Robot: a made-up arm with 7 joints. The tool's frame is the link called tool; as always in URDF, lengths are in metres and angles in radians. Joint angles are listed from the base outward. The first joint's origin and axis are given. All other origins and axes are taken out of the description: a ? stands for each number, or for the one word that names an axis. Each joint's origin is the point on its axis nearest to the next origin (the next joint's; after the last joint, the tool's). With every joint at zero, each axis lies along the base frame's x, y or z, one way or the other. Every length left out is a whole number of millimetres.
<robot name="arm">
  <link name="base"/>
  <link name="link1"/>
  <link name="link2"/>
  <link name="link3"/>
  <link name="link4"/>
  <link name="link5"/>
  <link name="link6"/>
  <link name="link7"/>
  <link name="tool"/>
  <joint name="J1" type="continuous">
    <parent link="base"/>
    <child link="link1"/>
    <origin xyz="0 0 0.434" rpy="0 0 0"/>
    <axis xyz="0 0 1"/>
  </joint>
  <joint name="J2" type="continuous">
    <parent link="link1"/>
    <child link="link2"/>
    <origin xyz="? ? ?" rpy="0 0 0"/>
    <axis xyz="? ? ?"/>
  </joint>
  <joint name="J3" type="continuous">
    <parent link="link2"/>
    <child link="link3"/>
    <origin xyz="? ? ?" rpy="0 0 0"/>
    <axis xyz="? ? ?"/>
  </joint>
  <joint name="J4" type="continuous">
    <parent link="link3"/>
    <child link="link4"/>
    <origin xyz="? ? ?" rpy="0 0 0"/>
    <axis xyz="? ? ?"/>
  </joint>
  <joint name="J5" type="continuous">
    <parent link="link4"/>
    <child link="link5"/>
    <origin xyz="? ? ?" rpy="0 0 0"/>
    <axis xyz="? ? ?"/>
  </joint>
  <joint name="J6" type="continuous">
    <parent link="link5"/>
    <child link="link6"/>
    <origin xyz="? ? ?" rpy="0 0 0"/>
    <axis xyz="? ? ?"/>
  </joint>
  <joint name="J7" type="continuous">
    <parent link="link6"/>
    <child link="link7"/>
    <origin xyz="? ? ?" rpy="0 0 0"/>
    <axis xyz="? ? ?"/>
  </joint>
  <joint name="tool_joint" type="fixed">
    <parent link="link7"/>
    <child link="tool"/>
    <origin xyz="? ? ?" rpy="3.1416 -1.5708 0"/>
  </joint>
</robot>
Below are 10 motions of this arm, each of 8 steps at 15 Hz.
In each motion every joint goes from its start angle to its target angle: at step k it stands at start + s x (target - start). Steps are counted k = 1, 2, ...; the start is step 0. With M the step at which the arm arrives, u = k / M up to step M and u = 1 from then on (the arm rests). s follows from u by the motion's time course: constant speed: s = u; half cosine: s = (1 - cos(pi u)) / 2; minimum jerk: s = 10 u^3 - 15 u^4 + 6 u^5.
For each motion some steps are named. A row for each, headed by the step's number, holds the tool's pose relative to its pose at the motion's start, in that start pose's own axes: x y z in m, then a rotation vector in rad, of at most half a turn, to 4 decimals.
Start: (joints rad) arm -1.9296 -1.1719 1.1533 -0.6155 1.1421 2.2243 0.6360
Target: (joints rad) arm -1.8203 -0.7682 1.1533 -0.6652 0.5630 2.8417 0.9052
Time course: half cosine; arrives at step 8
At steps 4, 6, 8:
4: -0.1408 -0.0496 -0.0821 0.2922 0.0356 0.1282
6: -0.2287 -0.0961 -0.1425 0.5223 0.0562 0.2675
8: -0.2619 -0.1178 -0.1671 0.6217 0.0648 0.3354

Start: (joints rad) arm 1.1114 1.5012 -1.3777 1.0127 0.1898 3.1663 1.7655
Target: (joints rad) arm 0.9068 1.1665 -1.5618 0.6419 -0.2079 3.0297 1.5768
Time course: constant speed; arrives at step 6
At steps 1, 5, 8:
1: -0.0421 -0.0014 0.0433 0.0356 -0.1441 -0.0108
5: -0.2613 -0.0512 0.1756 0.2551 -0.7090 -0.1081
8: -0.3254 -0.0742 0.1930 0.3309 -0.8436 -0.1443

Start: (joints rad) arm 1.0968 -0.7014 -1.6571 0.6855 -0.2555 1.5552 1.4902
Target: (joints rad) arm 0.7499 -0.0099 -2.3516 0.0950 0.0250 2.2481 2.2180
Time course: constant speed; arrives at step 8
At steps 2, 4, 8:
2: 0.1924 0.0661 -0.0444 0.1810 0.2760 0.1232
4: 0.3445 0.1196 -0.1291 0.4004 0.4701 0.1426
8: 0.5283 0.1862 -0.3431 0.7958 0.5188 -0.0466

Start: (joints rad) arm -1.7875 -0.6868 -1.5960 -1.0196 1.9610 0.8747 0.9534
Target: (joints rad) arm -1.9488 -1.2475 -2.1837 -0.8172 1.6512 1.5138 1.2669
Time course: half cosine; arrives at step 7
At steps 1, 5, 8:
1: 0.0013 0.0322 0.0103 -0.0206 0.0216 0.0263
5: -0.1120 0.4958 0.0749 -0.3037 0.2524 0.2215
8: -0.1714 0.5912 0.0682 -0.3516 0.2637 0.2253

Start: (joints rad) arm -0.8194 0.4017 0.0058 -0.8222 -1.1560 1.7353 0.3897
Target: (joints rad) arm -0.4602 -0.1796 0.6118 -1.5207 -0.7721 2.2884 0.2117
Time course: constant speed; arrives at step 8
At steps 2, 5, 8:
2: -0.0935 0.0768 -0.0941 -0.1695 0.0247 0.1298
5: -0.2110 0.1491 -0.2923 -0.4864 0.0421 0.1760
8: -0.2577 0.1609 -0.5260 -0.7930 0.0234 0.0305

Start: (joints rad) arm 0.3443 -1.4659 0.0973 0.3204 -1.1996 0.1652 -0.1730
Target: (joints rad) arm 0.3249 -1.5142 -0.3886 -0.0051 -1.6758 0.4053 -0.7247
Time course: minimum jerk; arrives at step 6
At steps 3, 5, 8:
3: -0.0168 0.0408 -0.0497 -0.4985 -0.0684 -0.2285
5: -0.0240 0.0312 -0.1096 -0.9481 -0.2658 -0.4786
8: -0.0242 0.0287 -0.1141 -0.9812 -0.2863 -0.4980

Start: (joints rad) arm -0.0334 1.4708 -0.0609 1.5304 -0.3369 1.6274 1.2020
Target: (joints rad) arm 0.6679 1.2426 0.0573 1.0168 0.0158 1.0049 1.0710
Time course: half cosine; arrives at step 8
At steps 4, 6, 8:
4: 0.1300 0.1680 0.0753 -0.1215 -0.1308 0.4634
6: 0.1769 0.3167 0.1249 -0.1448 -0.2893 0.7887
8: 0.1836 0.3817 0.1443 -0.1338 -0.3664 0.9197

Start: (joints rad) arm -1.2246 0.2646 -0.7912 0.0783 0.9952 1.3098 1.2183
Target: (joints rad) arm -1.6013 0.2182 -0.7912 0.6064 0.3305 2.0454 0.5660
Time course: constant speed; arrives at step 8
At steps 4, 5, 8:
4: 0.0071 0.0268 -0.0343 0.0538 0.2828 -0.8287
5: 0.0071 0.0339 -0.0431 0.0613 0.3265 -1.0461
8: 0.0092 0.0581 -0.0708 0.0824 0.3830 -1.7028

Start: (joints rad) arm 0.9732 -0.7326 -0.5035 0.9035 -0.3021 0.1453 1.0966
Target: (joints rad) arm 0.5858 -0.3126 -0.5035 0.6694 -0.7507 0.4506 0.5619
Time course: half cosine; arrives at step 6
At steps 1, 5, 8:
1: 0.0305 0.0262 -0.0184 0.0234 0.0422 0.0020
5: 0.2533 0.4673 -0.2703 -0.0247 0.6948 0.0353
8: 0.2549 0.5043 -0.2907 -0.0574 0.7451 0.0376

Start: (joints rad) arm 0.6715 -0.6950 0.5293 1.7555 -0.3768 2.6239 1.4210
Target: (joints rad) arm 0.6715 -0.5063 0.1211 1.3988 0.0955 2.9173 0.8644
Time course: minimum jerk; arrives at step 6
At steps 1, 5, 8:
1: 0.0080 -0.0049 -0.0016 0.0182 0.0273 -0.0298
5: 0.1591 -0.1672 -0.0809 0.4551 0.8061 -0.8009
8: 0.1626 -0.1741 -0.0848 0.4702 0.8391 -0.8278

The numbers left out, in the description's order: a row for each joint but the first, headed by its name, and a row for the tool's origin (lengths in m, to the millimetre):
J2: xyz 0 -0.078 0, axis 0 -1 0
J3: xyz 0 0 0.483, axis 0 0 1
J4: xyz 0.029 0.067 0, axis 0 1 0
J5: xyz -0.019 0 0.45, axis 0 0 1
J6: xyz 0 -0.114 0, axis 0 -1 0
J7: xyz 0.015 0 0.109, axis 1 0 0
tool: xyz 0 0 0

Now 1 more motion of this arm.
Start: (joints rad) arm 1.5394 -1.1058 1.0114 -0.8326 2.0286 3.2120 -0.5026
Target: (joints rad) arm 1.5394 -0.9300 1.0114 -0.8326 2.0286 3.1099 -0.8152
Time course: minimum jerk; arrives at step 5
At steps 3, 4, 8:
3: -0.0053 -0.0173 -0.0866 0.0287 -0.1744 -0.1886
4: -0.0050 -0.0245 -0.1196 0.0496 -0.2390 -0.2582
8: -0.0047 -0.0261 -0.1270 0.0551 -0.2532 -0.2736

